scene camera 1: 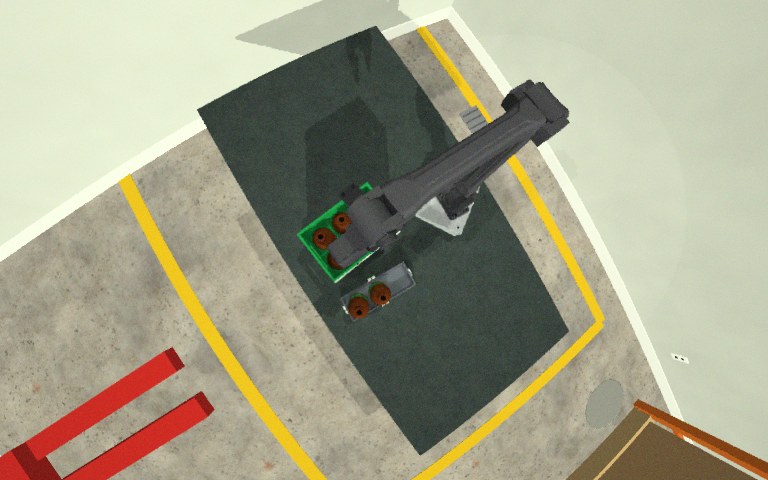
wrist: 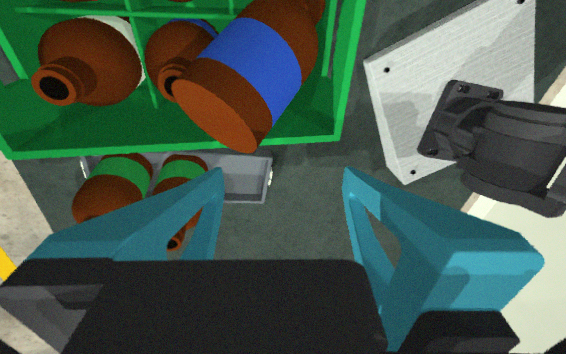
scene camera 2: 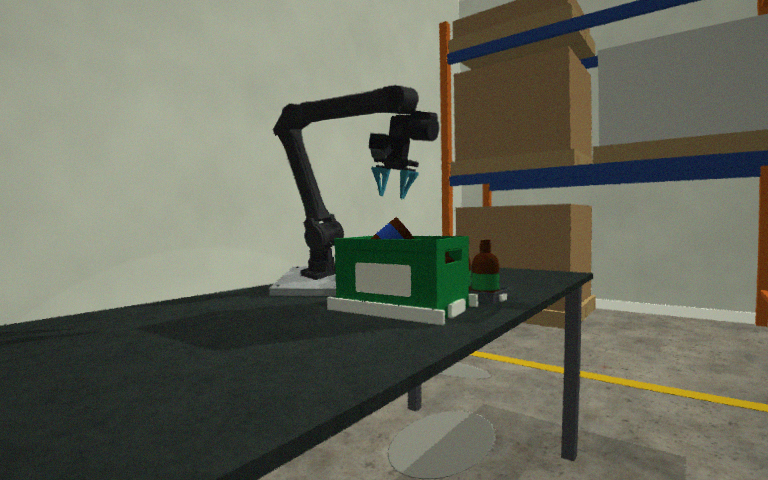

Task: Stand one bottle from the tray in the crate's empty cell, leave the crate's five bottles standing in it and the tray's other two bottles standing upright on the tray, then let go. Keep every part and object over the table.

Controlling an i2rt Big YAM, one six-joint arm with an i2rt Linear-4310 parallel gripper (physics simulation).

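Pixels of known places: gripper, fingertip midpoint: (wrist: 283, 177) (scene camera 2: 391, 197); arm's base, origin of the base link: (scene camera 1: 452, 203) (wrist: 454, 122) (scene camera 2: 322, 272).
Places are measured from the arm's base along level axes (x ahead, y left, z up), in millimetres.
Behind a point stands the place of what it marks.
The green crate (scene camera 1: 314, 254) @(x 539, y -60, z 126 mm) (scene camera 2: 345, 271) @(x 320, y -182, z 47 mm) (wrist: 125, 125) @(x 454, y 22, z 86 mm) holds upright brown bottles; two of them (wrist: 90, 60) @(x 476, y -30, z 78 mm) (wrist: 175, 47) @(x 410, y -52, z 75 mm) show in the wrist view's near row. A blue-labelled bottle (scene camera 2: 390, 230) @(x 368, y -71, z 143 mm) (wrist: 255, 65) @(x 350, y -65, z 154 mm) lies tilted in the crate's right end, its base raised towards the near rim and its neck pointing away. It overlaps the neighbouring bottle in view; contact is unclear. Two green-labelled bottles (scene camera 1: 357, 307) @(x 503, y 152, z 93 mm) (scene camera 1: 380, 293) @(x 417, y 149, z 91 mm) stand upright on the grey tray (scene camera 1: 400, 276) @(x 314, y 157, z -43 mm) (wrist: 245, 175) @(x 316, y 163, z -43 mm), whose right end is bare. My gripper (scene camera 2: 391, 196) @(x 337, y -31, z 230 mm) (wrist: 283, 177) @(x 337, y -31, z 230 mm) is open and empty above the crate.
The arm's pale base plate (scene camera 1: 447, 220) @(x 53, y 50, z 2 mm) (scene camera 2: 300, 284) @(x 36, y -114, z -20 mm) (wrist: 400, 115) @(x 94, y 4, z -10 mm) lies right of the crate in the wrist view. White strips (scene camera 2: 385, 311) @(x 441, y -173, z -35 mm) edge the crate's foot. The dark table (scene camera 1: 464, 316) @(x 156, y 437, z -49 mm) has an edge close to the crate and tray. Shelving (scene camera 2: 445, 130) stands behind.
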